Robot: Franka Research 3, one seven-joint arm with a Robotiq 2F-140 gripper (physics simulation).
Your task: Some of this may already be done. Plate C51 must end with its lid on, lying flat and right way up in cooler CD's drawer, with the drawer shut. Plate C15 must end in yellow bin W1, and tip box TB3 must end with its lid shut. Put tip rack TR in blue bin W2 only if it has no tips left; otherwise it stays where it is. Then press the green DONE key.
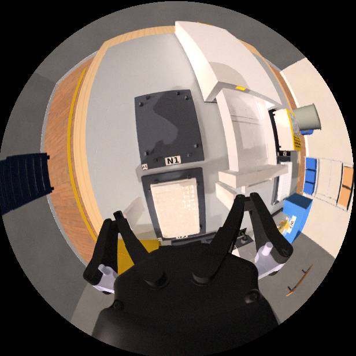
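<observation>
My gripper [178, 197] is open, with nothing between its fingers, above the near part of the table. A pale plate [175, 207] lies flat in the dark nest just beyond and between the fingertips; I cannot read its name or tell if it is lidded. The white cooler [222, 57] stands at the top, its drawer [248, 135] pulled out and no plate showing inside. A box with a yellow, dotted part [295, 131] stands right of the drawer. A pale rack or plate [284, 182] lies nearer. Blue bin W2 [298, 212] is at right; a yellow bin [132, 255] shows partly behind the left finger.
Dark nest N1 [170, 130] with corner pegs lies beyond the plate. A pale upright panel [133, 214] stands by the left finger. A white block [226, 193] lies by the right finger. A grey-green cylinder [307, 117] and a bin shelf are far right. The DONE key does not show.
</observation>
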